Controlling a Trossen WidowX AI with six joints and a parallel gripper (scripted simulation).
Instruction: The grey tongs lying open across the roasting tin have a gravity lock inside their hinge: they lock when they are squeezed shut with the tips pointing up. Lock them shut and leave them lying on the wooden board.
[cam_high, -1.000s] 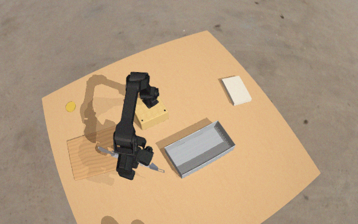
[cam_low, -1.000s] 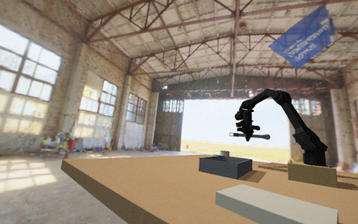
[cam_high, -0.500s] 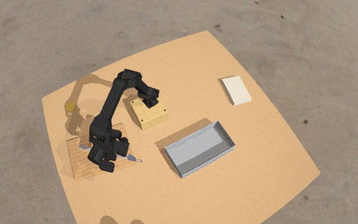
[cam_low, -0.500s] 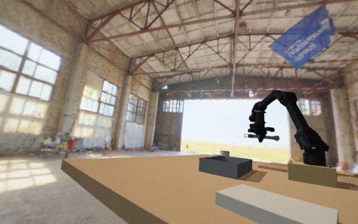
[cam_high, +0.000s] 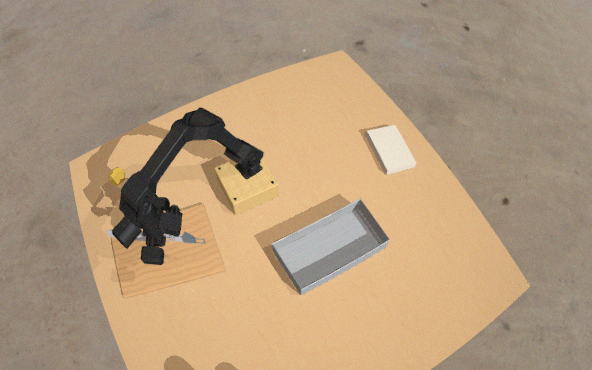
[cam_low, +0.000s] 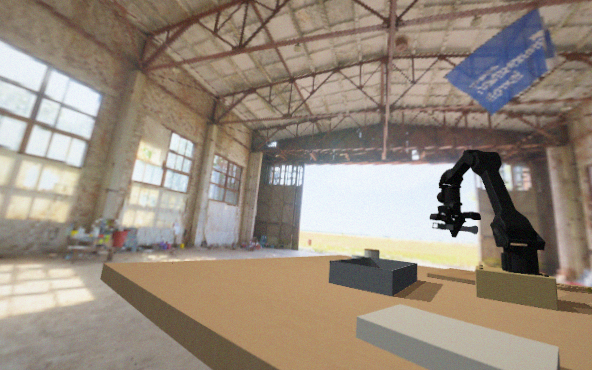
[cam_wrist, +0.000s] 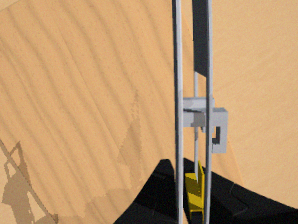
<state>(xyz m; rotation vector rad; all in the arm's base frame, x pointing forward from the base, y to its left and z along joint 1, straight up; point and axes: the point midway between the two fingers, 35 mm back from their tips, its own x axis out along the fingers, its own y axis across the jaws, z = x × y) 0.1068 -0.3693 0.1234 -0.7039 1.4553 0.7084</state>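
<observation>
The wooden board is 15 cm below my gripper tip, 6 cm behind it and 1 cm to the right of it. Also, from my gripper tip: grey roasting tin 41 cm to the left, 24 cm ahead, 13 cm below; then pale flat block 82 cm to the left, 14 cm below, 9 cm ahead.
</observation>
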